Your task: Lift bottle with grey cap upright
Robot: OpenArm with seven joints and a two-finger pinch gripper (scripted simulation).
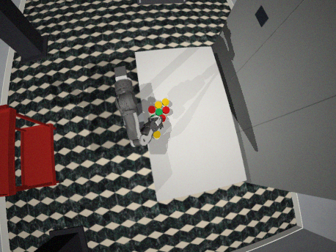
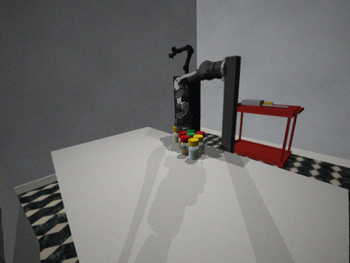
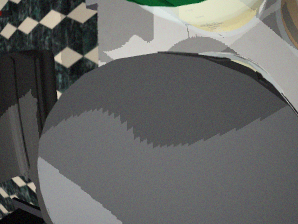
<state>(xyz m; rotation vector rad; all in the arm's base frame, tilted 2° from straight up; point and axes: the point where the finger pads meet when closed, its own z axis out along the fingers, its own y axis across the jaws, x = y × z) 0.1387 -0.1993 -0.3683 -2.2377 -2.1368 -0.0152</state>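
My hand is 10 mm short of the grey-capped bottle and 40 mm above it. The rest, counted from my hand: yellow-capped bottle 60 mm to the right, 30 mm below; red-capped bottle 110 mm ahead, 110 mm to the left, 30 mm below.
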